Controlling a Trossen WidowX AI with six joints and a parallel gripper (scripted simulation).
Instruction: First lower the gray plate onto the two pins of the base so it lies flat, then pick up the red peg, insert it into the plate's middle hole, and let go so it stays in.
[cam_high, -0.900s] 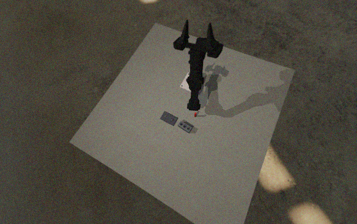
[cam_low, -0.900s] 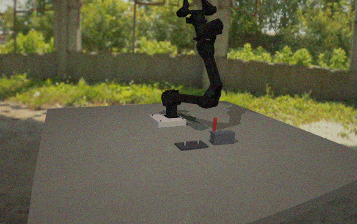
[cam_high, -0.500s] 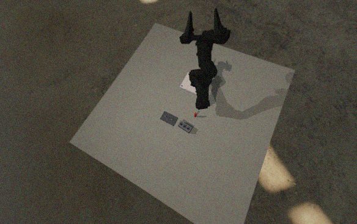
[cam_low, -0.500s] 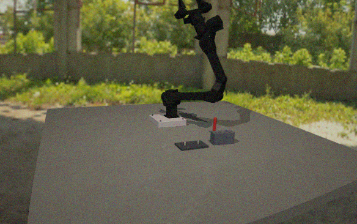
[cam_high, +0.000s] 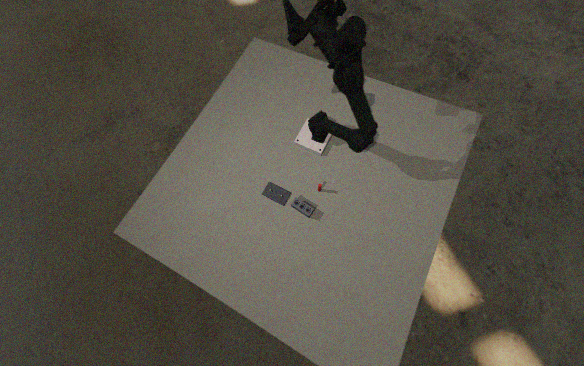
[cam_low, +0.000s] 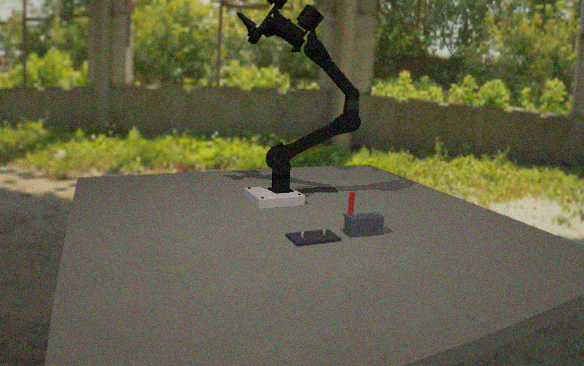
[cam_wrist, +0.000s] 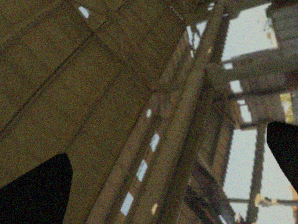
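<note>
My gripper tip is 400 mm short of the gray plate, 190 mm to the right of it and 580 mm above it. Also, from my gripper tip: red peg: 290 mm ahead, 230 mm to the left, 580 mm below.
</note>
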